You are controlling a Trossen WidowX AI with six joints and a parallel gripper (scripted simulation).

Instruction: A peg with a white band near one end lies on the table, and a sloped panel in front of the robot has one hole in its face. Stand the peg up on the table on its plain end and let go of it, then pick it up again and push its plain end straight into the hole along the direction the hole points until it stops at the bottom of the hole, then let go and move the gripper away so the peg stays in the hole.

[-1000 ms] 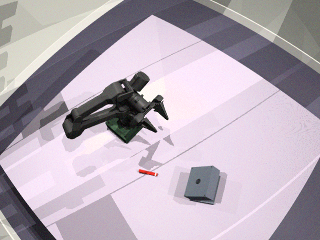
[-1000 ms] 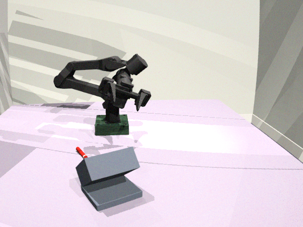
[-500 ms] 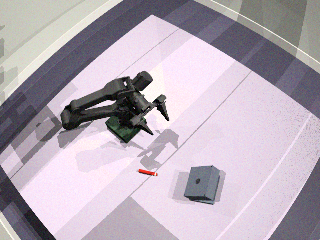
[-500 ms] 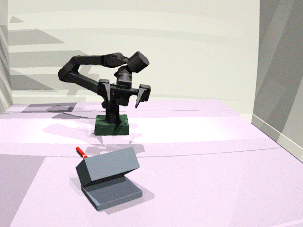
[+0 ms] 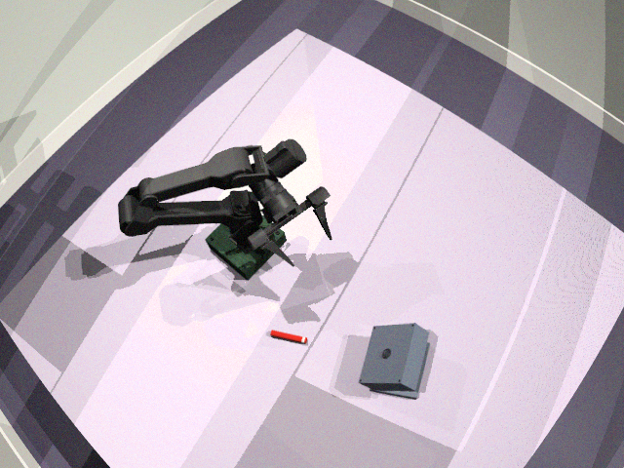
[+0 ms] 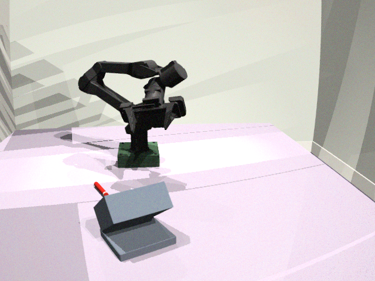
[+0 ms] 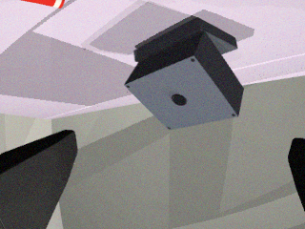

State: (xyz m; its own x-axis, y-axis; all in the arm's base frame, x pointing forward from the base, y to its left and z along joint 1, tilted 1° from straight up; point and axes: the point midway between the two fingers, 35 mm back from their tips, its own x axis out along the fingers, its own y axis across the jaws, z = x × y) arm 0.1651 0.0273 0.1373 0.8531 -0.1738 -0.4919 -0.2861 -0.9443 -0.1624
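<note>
My gripper tip is 50 mm short of the red peg, 130 mm to the left of it and 150 mm above it. From my gripper tip the other things lie so: flat grey base plate 270 mm ahead, 50 mm to the right, 150 mm below; then grey sloped panel 250 mm ahead, 50 mm to the right, 90 mm below.
</note>
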